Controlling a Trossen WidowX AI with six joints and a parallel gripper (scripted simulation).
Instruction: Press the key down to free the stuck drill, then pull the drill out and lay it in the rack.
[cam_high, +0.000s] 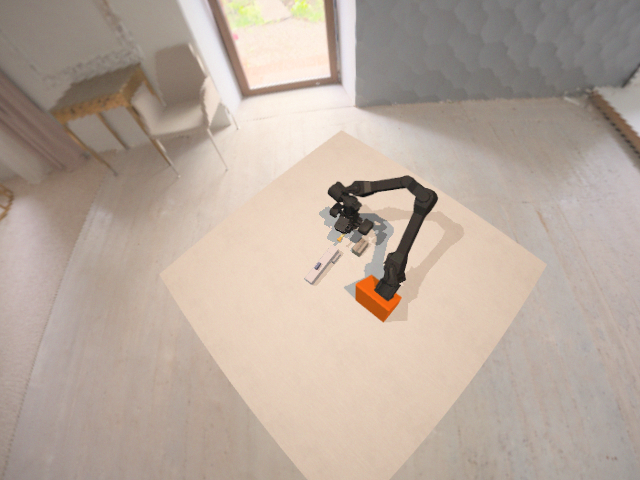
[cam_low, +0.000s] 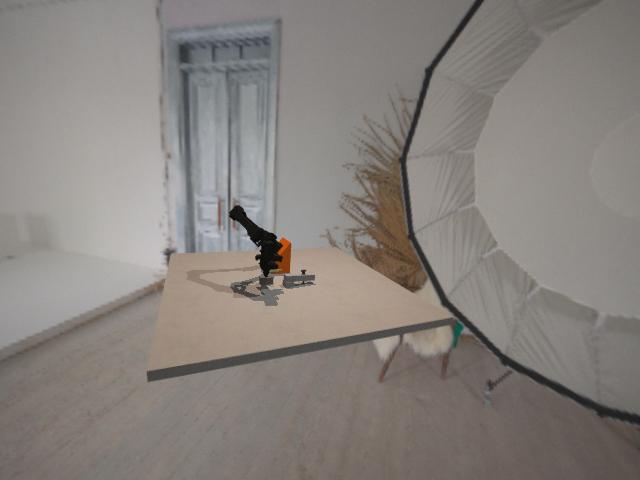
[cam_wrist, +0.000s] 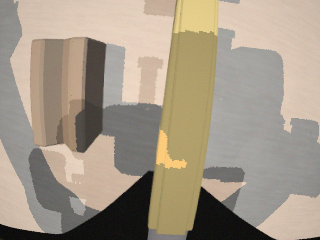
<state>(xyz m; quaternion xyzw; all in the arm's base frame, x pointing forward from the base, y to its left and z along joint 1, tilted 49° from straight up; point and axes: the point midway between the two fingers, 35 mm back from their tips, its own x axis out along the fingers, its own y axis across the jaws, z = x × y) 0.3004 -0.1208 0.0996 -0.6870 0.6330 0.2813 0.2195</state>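
The dark boxy part lies 70 mm behind my gripper tip, 20 mm to the left of it and 50 mm below it. The rest, counted from my gripper tip: key: 20 mm behind, 220 mm to the left, 20 mm below; grey holder: 10 mm behind, 190 mm to the left, 30 mm below; drill: 40 mm to the left, 30 mm above.
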